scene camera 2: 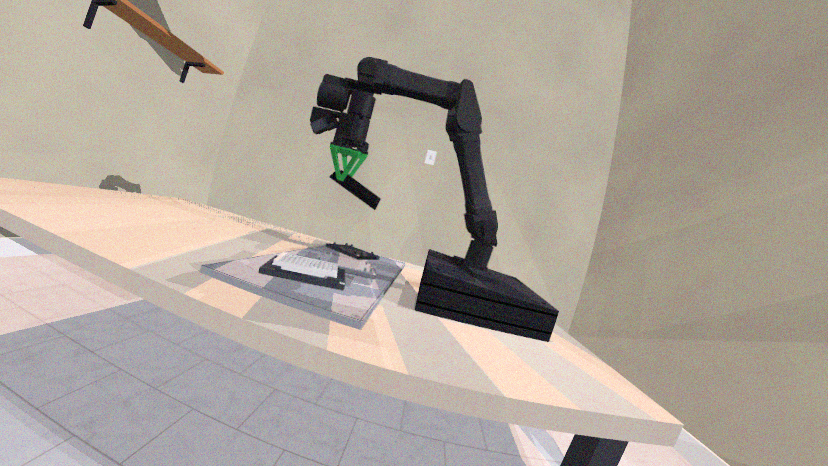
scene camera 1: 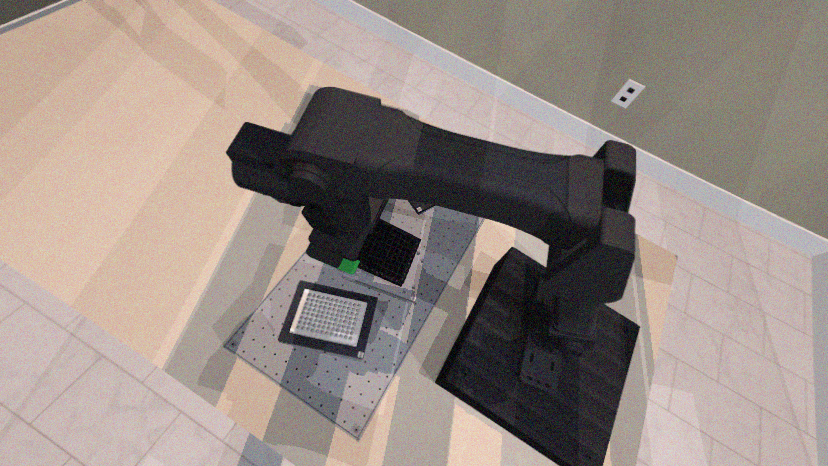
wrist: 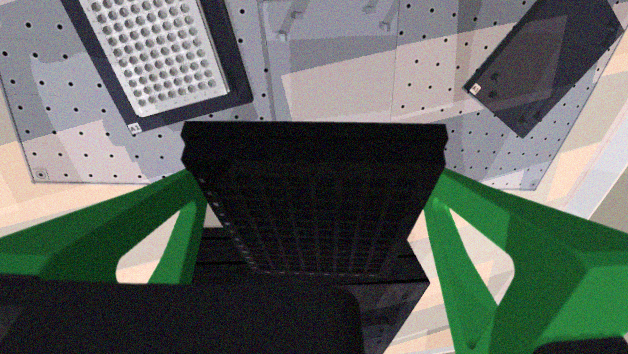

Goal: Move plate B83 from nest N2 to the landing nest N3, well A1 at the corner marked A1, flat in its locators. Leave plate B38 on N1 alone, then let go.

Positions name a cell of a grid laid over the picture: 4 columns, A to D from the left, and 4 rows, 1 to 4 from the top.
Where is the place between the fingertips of the gripper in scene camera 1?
At B3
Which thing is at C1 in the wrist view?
A grey perforated baseplate.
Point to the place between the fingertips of the gripper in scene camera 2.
At B2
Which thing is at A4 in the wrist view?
The gripper.
